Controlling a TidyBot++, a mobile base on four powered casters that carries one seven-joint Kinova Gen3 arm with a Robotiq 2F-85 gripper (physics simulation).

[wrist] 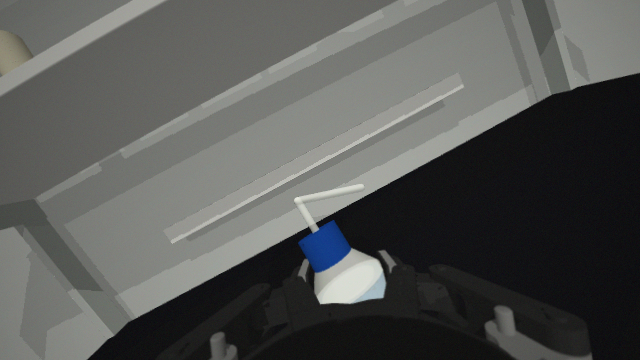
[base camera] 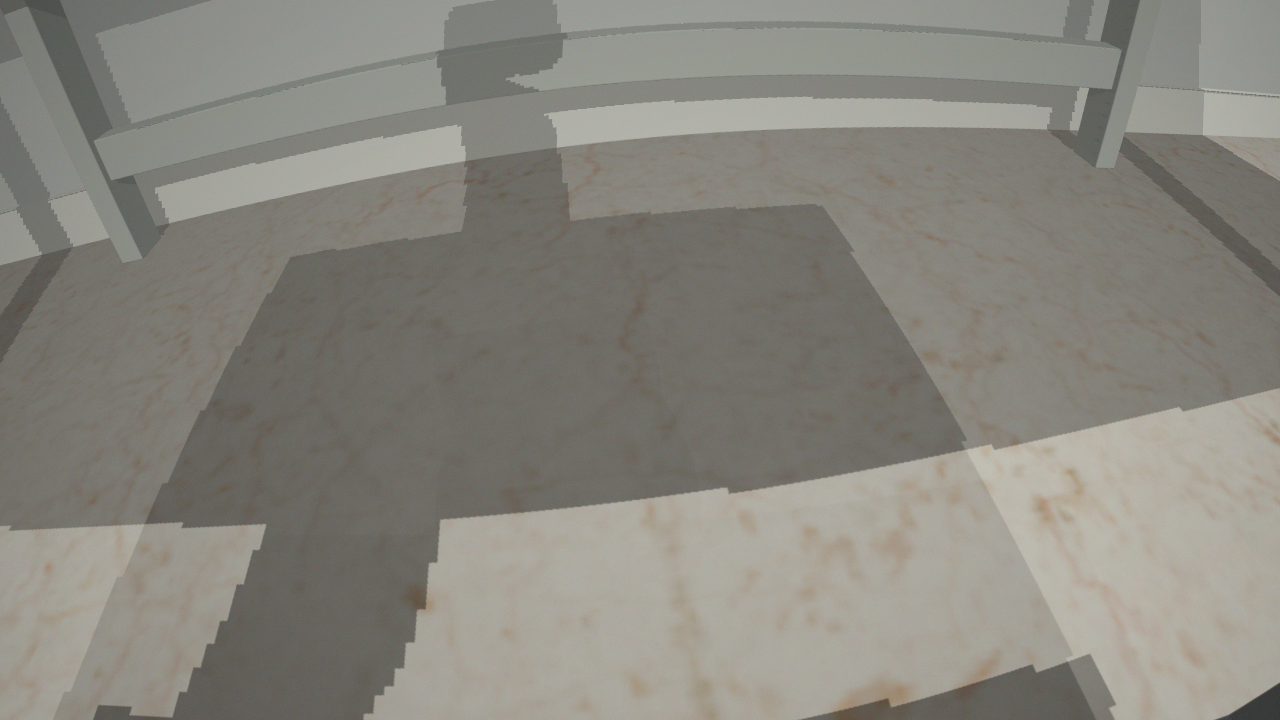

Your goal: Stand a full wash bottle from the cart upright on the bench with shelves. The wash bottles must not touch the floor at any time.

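Places are measured from the arm's base along level axes (x ahead, y left, z up), in centimetres.
Where they show: gripper, fingertip midpoint: (wrist: pixel 345 267).
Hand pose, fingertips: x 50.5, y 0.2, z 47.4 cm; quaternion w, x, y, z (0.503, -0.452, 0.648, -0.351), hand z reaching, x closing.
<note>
After its pixels a point has its place.
A wash bottle (wrist: pixel 326 246) {x 48.7, y 0.4, z 50.6 cm} with a blue cap, a bent white spout and a white body with pale blue below shows at the lower middle of the wrist view. My gripper (wrist: pixel 345 267) {x 50.5, y 0.2, z 47.4 cm} is shut on it, one finger on each side below the cap. The bottle's lower part is hidden by the gripper, so its contact with anything below cannot be seen. The bench with shelves has a black top (wrist: pixel 510 170) {x 70.1, y -31.6, z 36.5 cm} behind and to the right of the bottle. The bench's pale lower rail (base camera: pixel 805 55) {x 87.1, y -23.0, z -25.1 cm} and legs show in the base view. The cart does not show.
A grey shelf (wrist: pixel 165 95) spans the upper left above the bench top, with part of a beige object (wrist: pixel 12 54) {x 75.0, y 36.5, z 95.5 cm} at its edge. Shelf uprights (wrist: pixel 547 47) {x 94.4, y -75.0, z 50.4 cm} stand at both sides. A thin ledge (wrist: pixel 320 160) {x 90.4, y -2.5, z 52.5 cm} runs along the back. Shadows lie across the marble floor (base camera: pixel 760 591) {x 31.1, y -6.8, z -39.6 cm}.
</note>
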